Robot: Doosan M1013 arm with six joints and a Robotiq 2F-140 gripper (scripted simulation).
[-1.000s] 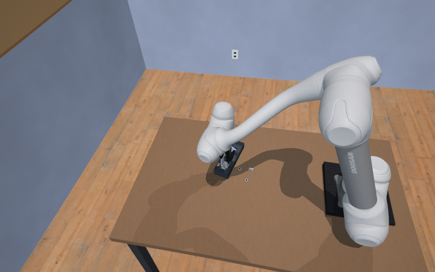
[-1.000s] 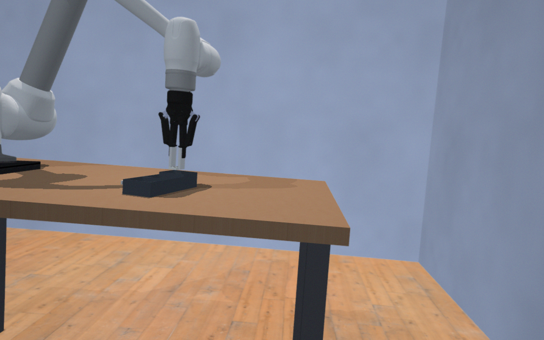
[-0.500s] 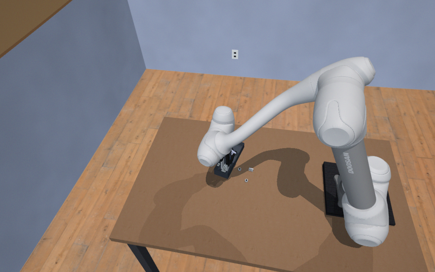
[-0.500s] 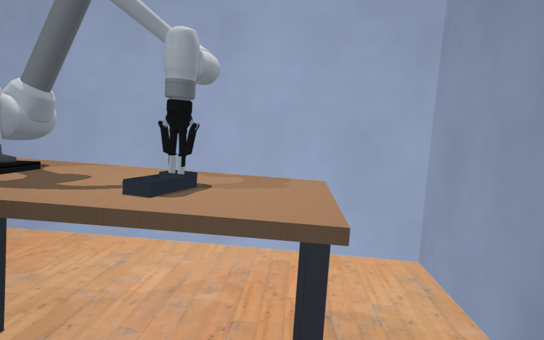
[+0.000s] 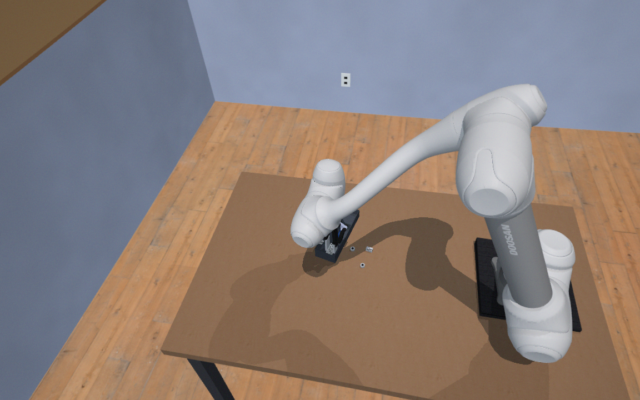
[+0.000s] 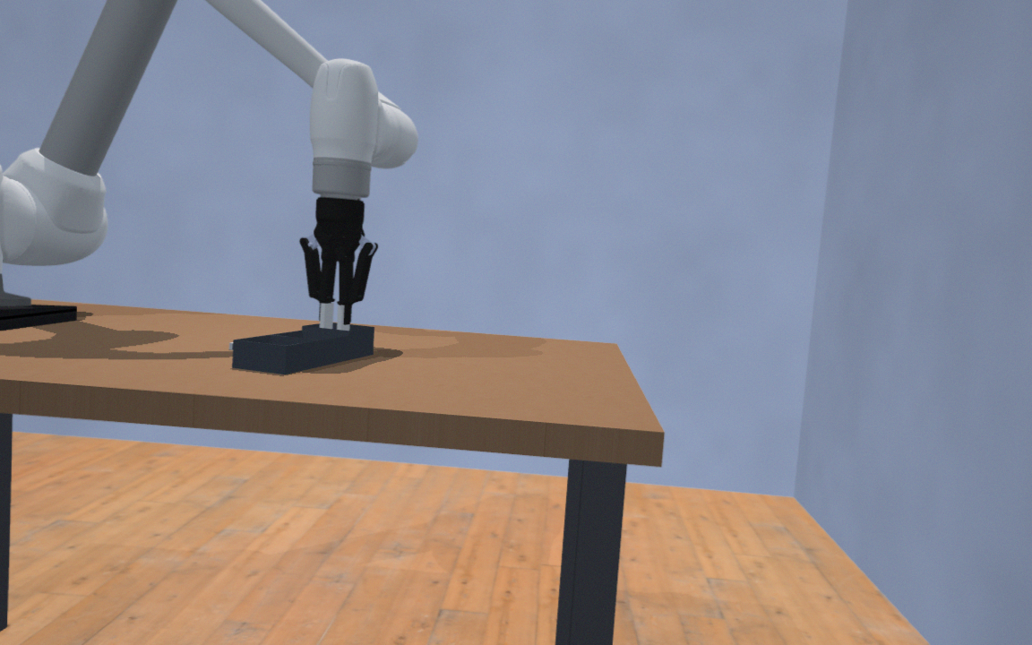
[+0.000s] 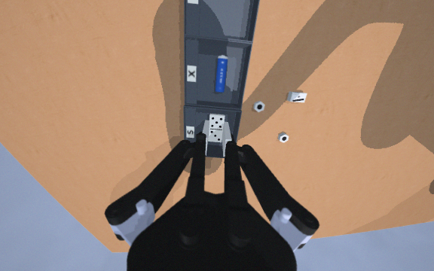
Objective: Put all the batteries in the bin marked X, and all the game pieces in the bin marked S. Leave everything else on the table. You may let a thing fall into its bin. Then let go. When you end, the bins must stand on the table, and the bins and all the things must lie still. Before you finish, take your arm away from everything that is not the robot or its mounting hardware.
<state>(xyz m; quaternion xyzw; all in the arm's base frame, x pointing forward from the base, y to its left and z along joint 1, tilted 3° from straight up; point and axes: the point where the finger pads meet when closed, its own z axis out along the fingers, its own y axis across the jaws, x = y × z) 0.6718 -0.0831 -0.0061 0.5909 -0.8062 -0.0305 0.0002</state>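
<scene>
My gripper is now 30 mm above the white domino. Round my hand: dark three-part bin 20 mm behind, 80 mm to the right, 30 mm below; then blue battery 30 mm behind, 80 mm to the right, 40 mm below.
</scene>
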